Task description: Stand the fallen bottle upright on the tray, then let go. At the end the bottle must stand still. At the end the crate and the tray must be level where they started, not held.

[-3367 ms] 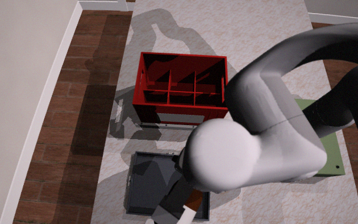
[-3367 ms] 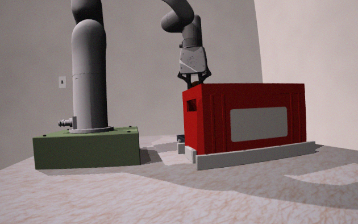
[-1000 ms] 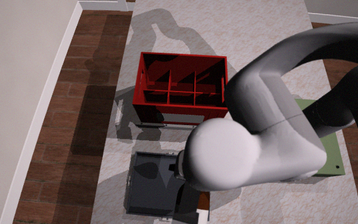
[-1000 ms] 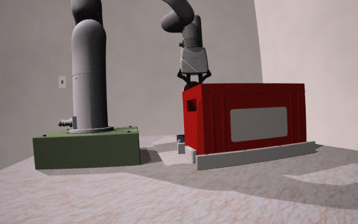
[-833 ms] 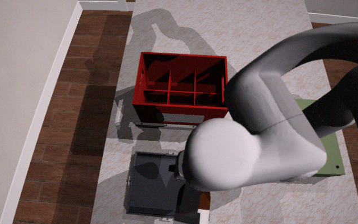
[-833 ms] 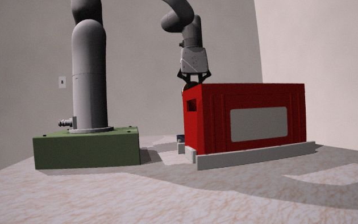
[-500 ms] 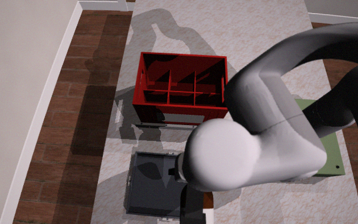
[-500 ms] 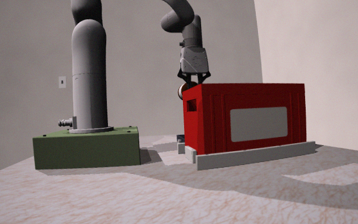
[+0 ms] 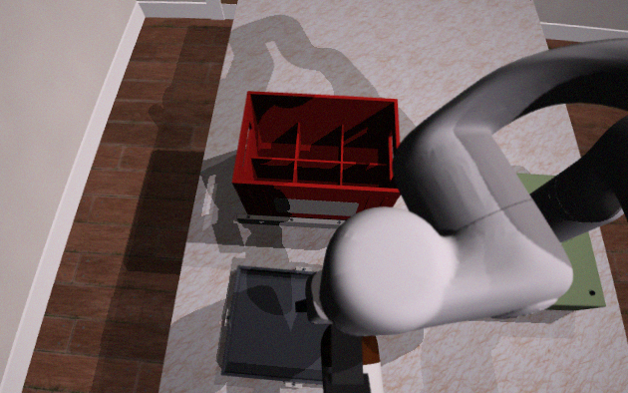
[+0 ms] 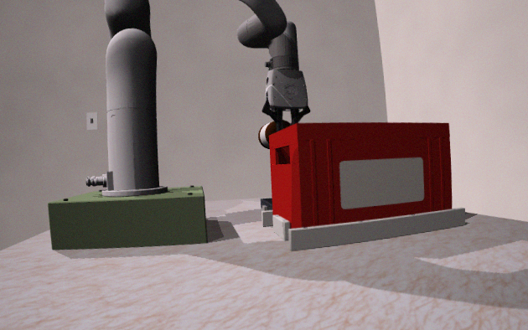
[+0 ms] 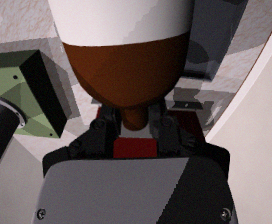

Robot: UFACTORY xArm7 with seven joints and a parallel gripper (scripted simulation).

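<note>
The brown bottle is 60 mm to the left of my hand. The rest, counted from my hand: red crate 280 mm to the right, 120 mm below, 10 mm behind; dark grey tray 190 mm below, 70 mm ahead.
</note>
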